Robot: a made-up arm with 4 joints.
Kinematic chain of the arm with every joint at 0, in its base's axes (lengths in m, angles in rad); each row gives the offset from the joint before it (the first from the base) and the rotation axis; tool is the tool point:
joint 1: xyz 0 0 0.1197 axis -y
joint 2: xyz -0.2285 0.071 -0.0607 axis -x
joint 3: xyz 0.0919 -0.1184 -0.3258 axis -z
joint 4: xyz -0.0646 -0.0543 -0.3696 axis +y
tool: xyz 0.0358 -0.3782 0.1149
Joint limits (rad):
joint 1: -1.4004..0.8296
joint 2: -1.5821..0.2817
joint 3: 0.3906..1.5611
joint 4: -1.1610..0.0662
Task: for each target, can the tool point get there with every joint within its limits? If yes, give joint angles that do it. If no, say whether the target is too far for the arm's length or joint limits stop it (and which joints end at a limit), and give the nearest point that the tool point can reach.
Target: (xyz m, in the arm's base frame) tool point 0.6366 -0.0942 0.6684
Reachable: no: joint limits stop it (at a limit: joint 1, joint 2, joint 3) | nearest point -0.1237 0.6804 0.6773 | short by 1.085 m
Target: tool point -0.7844 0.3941 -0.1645
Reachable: yes | joints -0.5052 -0.9787 0.9210 -0.7098
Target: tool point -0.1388 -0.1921 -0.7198
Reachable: yes | joints 0.4317 -0.2083 0.7690 -0.2272
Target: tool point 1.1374 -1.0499 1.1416
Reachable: no: too far | nearest point -0.5312 -0.5617 0.3982 | short by 1.891 m
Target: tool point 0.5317 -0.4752 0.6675
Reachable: no: joint limits stop it (at a limit: joint 1, joint 2, joint 3) | nearest point -0.5301 -0.5632 0.3947 | short by 1.100 m
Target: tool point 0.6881 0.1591 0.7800
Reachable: no: joint limits stop it (at a limit: joint 1, joint 2, joint 3, joint 4) | nearest point -0.1171 0.6874 0.6785 | short by 0.968 m
